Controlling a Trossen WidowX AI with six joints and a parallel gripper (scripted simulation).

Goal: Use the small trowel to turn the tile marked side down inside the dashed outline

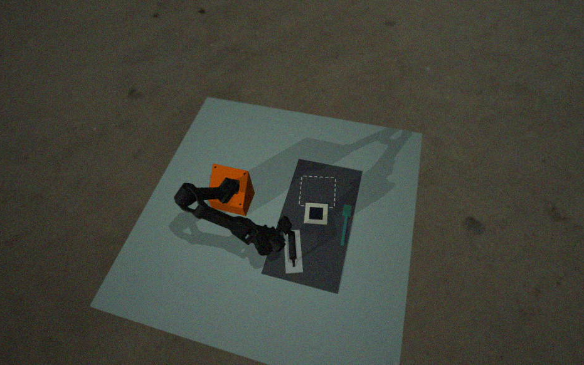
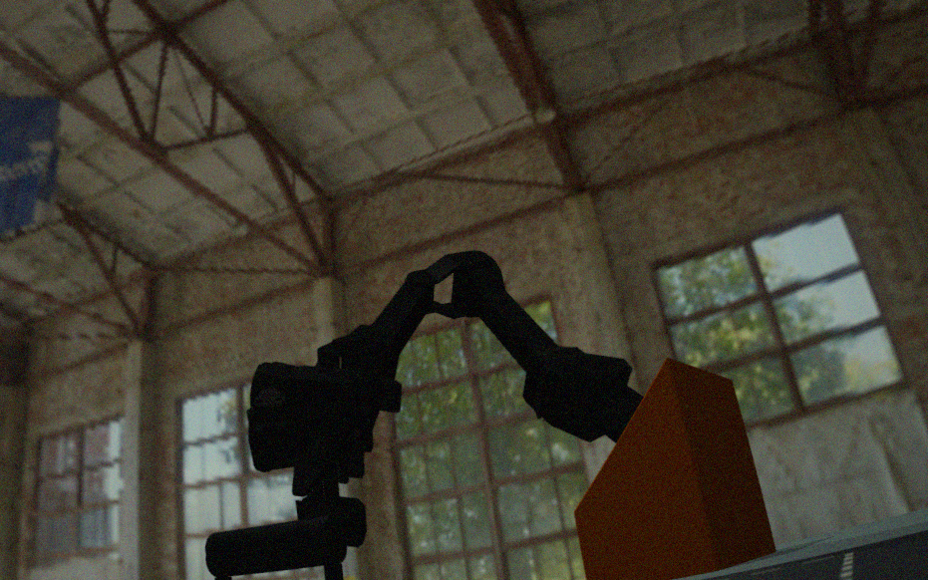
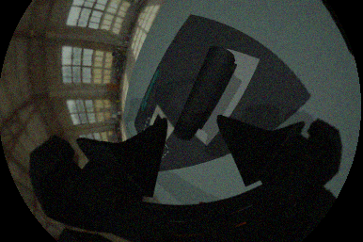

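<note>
Right now my gripper tip is 5 cm above the small trowel and 1 cm short of it. The rest, counted from my gripper tip: tile (19 cm to the left, 8 cm below, 8 cm ahead); teal spatula-like tool (22 cm ahead, 18 cm to the left, 8 cm below); dark mat (16 cm to the left, 11 cm below, 8 cm ahead).
</note>
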